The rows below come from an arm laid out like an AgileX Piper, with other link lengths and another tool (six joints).
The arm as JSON. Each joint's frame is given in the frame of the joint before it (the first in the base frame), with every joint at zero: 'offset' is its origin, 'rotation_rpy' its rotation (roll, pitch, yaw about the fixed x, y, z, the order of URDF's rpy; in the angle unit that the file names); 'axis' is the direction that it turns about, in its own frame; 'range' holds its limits. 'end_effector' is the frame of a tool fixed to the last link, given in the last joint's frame.
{
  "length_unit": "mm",
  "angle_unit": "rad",
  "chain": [
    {
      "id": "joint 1",
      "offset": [
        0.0,
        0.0,
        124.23
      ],
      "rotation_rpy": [
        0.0,
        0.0,
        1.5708
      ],
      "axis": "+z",
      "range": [
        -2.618,
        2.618
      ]
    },
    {
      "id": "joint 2",
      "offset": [
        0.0,
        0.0,
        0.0
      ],
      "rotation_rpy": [
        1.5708,
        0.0,
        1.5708
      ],
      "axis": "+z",
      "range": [
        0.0,
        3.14
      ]
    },
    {
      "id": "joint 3",
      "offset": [
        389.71,
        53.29,
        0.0
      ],
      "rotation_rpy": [
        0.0,
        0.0,
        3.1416
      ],
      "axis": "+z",
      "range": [
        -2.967,
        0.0
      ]
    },
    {
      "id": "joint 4",
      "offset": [
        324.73,
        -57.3,
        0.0
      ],
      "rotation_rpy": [
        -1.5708,
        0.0,
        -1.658
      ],
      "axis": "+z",
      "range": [
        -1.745,
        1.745
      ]
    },
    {
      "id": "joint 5",
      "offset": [
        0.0,
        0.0,
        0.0
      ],
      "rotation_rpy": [
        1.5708,
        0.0,
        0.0
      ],
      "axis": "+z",
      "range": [
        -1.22,
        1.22
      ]
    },
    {
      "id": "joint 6",
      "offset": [
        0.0,
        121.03,
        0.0
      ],
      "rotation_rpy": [
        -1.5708,
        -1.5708,
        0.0
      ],
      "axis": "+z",
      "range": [
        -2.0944,
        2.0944
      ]
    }
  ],
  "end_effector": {
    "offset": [
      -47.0,
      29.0,
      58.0
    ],
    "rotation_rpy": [
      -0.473,
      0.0,
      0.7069
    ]
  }
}
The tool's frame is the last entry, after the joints.
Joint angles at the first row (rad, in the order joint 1, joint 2, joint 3, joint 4, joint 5, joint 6):
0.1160 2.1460 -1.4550 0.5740 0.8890 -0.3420
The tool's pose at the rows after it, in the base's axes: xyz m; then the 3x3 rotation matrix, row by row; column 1 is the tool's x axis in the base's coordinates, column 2 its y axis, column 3 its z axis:
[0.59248 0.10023 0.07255], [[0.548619 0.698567 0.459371], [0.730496 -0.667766 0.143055], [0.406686 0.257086 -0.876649]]
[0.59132 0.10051 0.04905], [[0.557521 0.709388 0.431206], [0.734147 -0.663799 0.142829], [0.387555 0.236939 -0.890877]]
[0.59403 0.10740 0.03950], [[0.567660 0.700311 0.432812], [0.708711 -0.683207 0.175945], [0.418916 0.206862 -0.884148]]
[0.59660 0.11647 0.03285], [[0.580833 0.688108 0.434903], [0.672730 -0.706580 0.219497], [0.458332 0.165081 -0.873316]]
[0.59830 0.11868 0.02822], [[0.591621 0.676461 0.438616], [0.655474 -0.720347 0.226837], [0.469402 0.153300 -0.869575]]
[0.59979 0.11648 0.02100], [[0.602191 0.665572 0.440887], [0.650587 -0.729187 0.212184], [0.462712 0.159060 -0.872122]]
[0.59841 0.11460 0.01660], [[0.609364 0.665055 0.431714], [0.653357 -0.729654 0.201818], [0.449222 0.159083 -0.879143]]
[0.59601 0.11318 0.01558], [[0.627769 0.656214 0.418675], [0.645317 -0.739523 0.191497], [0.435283 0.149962 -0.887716]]
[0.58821 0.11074 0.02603], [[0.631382 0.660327 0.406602], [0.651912 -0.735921 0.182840], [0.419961 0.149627 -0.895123]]
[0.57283 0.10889 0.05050], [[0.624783 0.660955 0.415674], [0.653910 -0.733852 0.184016], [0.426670 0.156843 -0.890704]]
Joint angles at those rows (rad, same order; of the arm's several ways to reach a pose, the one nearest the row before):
0.1160 2.1640 -1.4530 0.5740 0.8790 -0.3440
0.1160 2.2040 -1.4530 0.5790 0.8740 -0.3550
0.1150 2.2250 -1.4540 0.6450 0.8640 -0.3920
0.1140 2.2430 -1.4560 0.7280 0.8630 -0.4340
0.1140 2.2530 -1.4560 0.7570 0.8530 -0.4430
0.1140 2.2650 -1.4560 0.7550 0.8340 -0.4350
0.1140 2.2710 -1.4560 0.7410 0.8330 -0.4210
0.1140 2.2710 -1.4560 0.7300 0.8380 -0.3910
0.1140 2.2420 -1.4390 0.7030 0.8550 -0.3640
0.1140 2.1700 -1.3830 0.6980 0.8600 -0.3610

